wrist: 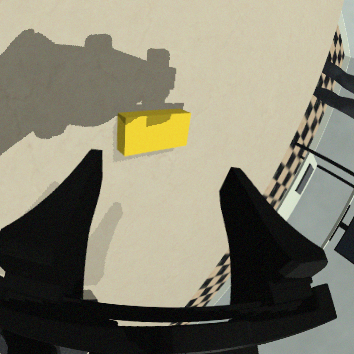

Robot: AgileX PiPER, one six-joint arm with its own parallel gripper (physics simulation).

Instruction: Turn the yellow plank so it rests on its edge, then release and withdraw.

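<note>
A yellow plank (156, 134) is on the pale table, ahead of the fingertips and left of the middle of the wrist view. Its broad face is turned to the camera. A narrow long face shows along its upper side and an end face at its left. I cannot tell for sure whether it lies flat or stands on edge. My gripper (165, 171) is open, with its black fingers wide apart. The plank is beyond the tips, closer to the left finger, and no finger appears to touch it.
The arm's dark shadow falls on the pale table (240, 60) at the upper left and partly over the plank. The table's edge curves down the right side. Beyond it are a black-and-tan checkered border (313, 117), grey floor and some dark furniture parts.
</note>
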